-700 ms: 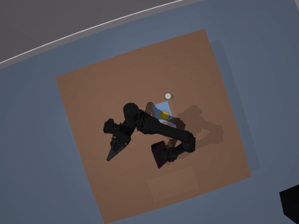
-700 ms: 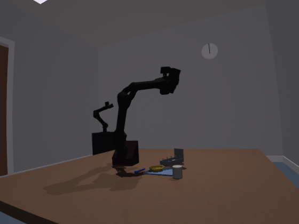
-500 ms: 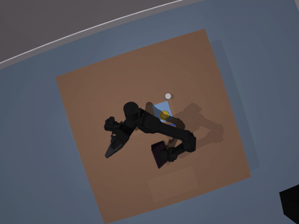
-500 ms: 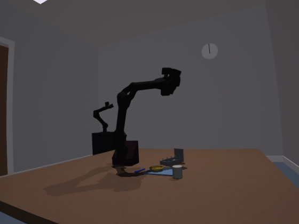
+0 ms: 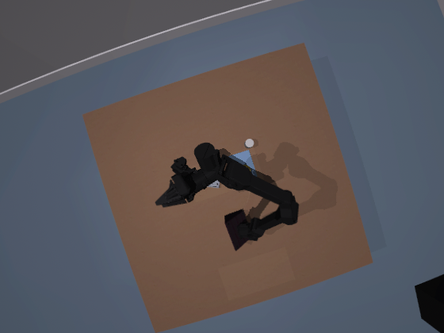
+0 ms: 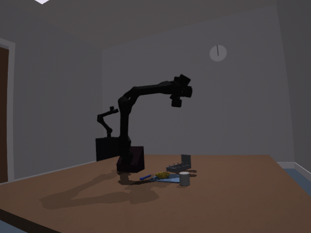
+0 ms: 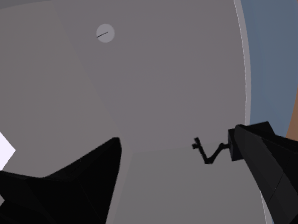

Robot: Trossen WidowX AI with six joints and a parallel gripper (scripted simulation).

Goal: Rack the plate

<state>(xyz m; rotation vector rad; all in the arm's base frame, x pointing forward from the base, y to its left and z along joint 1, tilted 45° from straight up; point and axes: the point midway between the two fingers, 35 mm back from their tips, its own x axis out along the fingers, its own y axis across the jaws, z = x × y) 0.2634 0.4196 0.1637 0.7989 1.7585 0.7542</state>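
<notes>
The yellow plate lies 47 cm below my gripper tip, 31 cm to the right of it and 1 cm behind it. Also, from my gripper tip: grey dish rack: 46 cm below, 11 cm to the right, 1 cm ahead; light blue mat: 48 cm below, 31 cm to the right, 2 cm ahead; blue spoon: 48 cm below, 34 cm to the right, 9 cm behind.
</notes>
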